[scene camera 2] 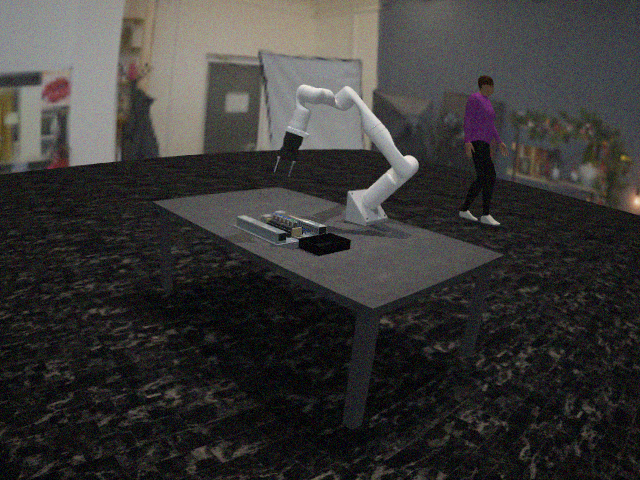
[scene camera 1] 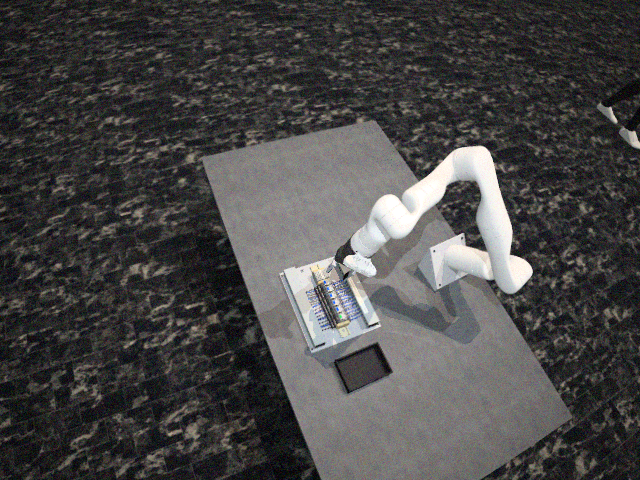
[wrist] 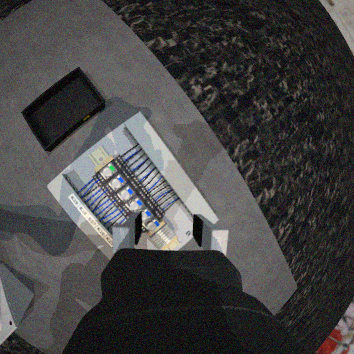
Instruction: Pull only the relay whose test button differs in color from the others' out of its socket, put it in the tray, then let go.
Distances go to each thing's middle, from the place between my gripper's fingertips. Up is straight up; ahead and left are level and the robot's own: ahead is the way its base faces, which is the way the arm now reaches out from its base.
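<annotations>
There is a white panel [scene camera 1: 356, 327], and my gripper is 240 mm above it, 10 mm to the left of it and 20 mm past it.
</annotations>
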